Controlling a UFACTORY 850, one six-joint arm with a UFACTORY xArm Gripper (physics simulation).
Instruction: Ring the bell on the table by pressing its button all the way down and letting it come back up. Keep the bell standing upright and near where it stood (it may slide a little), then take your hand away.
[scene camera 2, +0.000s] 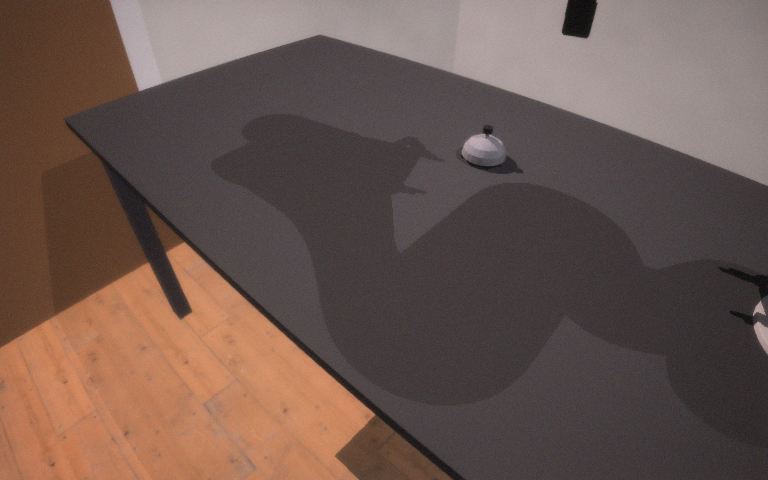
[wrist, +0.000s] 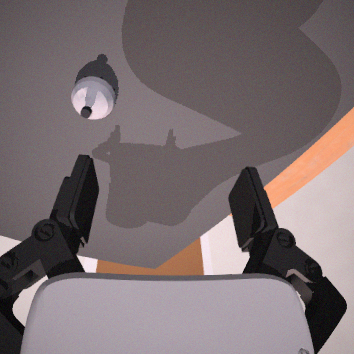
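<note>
The bell (scene camera 2: 483, 151) (wrist: 93, 96) stands upright on the dark table (scene camera 2: 237, 84) (wrist: 30, 165), a silvery-white dome with a small black button (scene camera 2: 487, 130) (wrist: 86, 112) on top. The button stands up above the dome. My gripper (wrist: 167, 176) is open with nothing between its fingers. In the wrist view the bell lies beyond the left fingertip, outside the gap between the fingers. In the scene view a black finger part shows at the top edge, high above the table and apart from the bell.
The arm's shadow falls across the table beside the bell. A white and black piece of the arm (scene camera 2: 762, 319) shows at the right edge of the scene view. A wooden floor (scene camera 2: 169, 384) lies beyond the table edge, with a brown panel (scene camera 2: 50, 141) at the left and pale walls behind.
</note>
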